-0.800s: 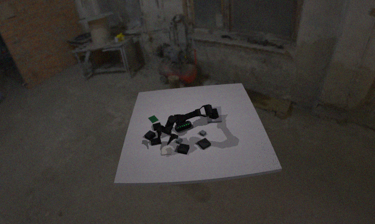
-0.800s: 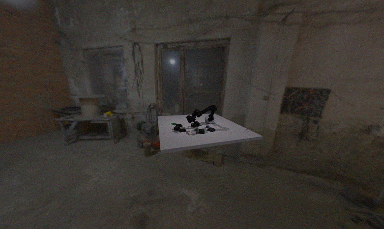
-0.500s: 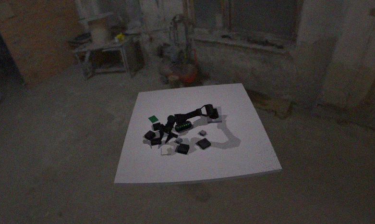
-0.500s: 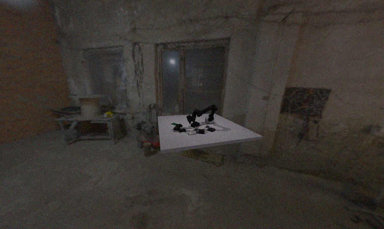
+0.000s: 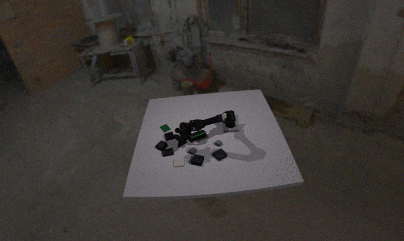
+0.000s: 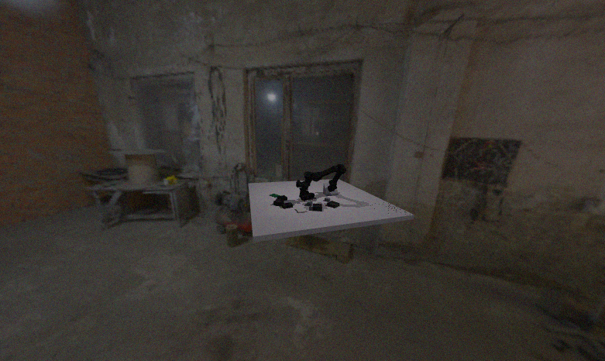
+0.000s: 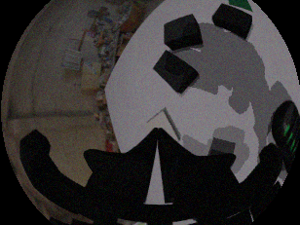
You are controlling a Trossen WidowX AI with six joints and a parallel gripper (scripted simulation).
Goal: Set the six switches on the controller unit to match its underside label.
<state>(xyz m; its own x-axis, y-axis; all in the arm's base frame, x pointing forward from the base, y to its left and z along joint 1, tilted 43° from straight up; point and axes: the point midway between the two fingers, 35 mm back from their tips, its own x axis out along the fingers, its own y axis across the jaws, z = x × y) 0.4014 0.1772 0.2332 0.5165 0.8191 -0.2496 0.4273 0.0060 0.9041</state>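
Right now my gripper tip is 9 cm above the white tile and 7 cm to the right of it. From my gripper tip the other things lie so: green plate (35 cm to the right, 18 cm ahead, 10 cm below).
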